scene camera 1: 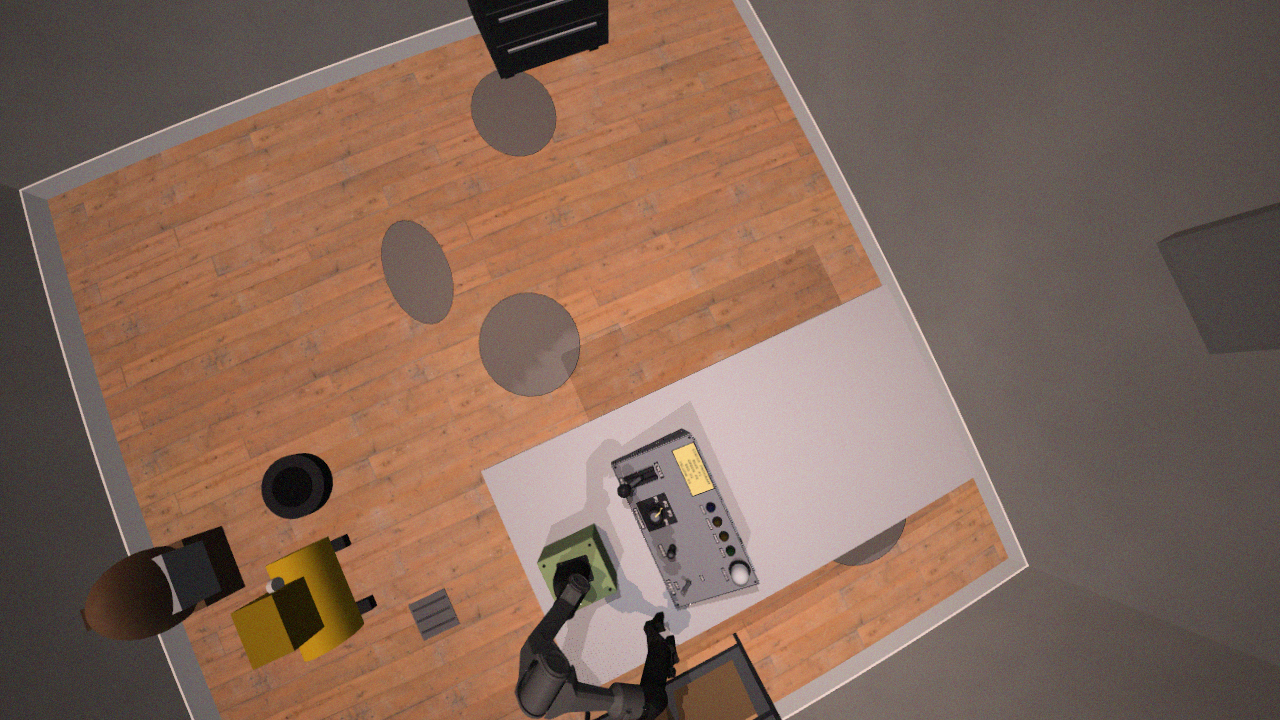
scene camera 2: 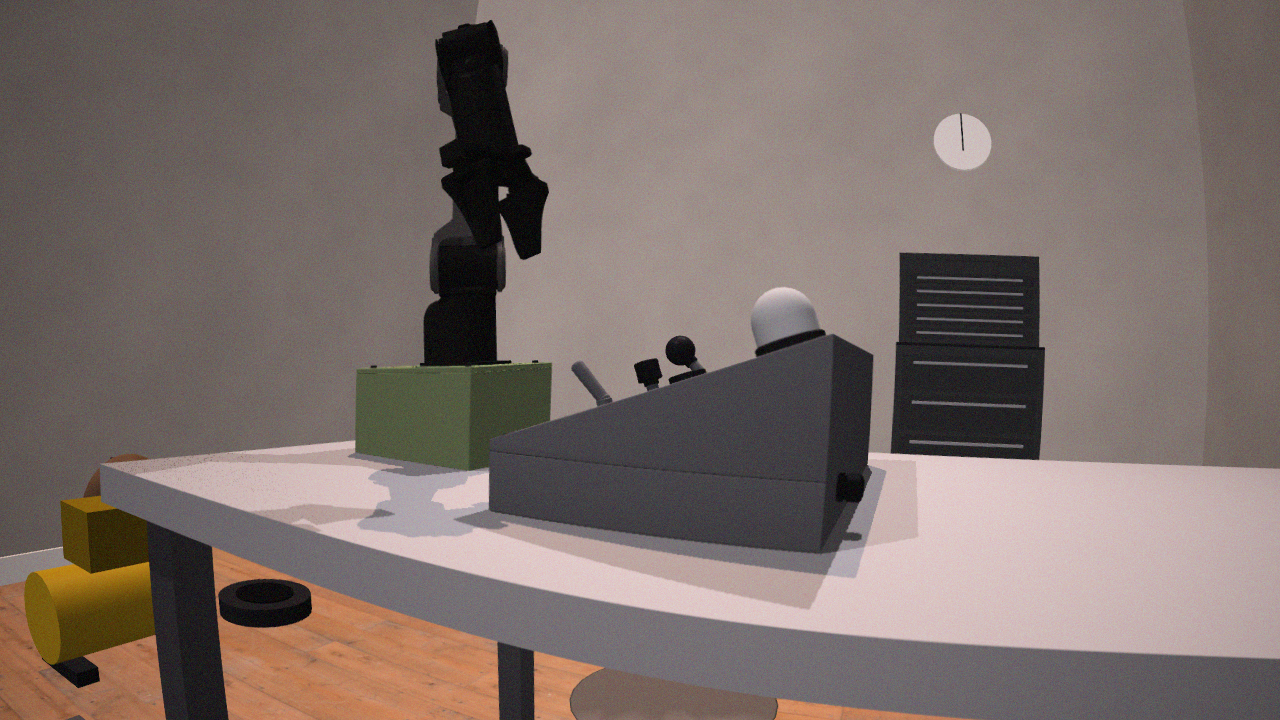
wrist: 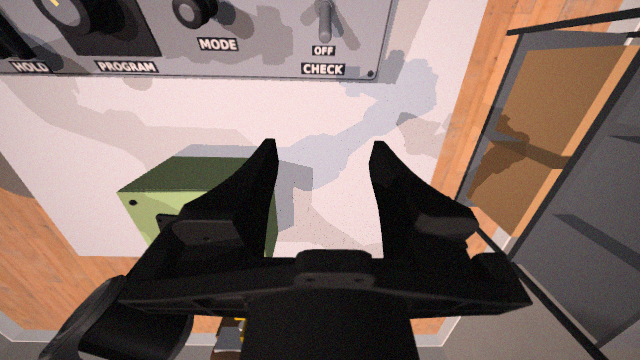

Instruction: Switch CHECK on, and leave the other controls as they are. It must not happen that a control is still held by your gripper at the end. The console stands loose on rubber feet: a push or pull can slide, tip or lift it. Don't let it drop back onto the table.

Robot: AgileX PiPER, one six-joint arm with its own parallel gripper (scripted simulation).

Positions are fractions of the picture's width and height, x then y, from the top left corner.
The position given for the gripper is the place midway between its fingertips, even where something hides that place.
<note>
In view: the gripper (scene camera 2: 0.40,0.35) and a grey console (scene camera 2: 0.59,0.63).
The grey console shows as well in scene camera 1 (scene camera 1: 0.53,0.67) and in the wrist view (wrist: 0.39,0.13). The gripper shows as well in the wrist view (wrist: 0.51,0.42).
</note>
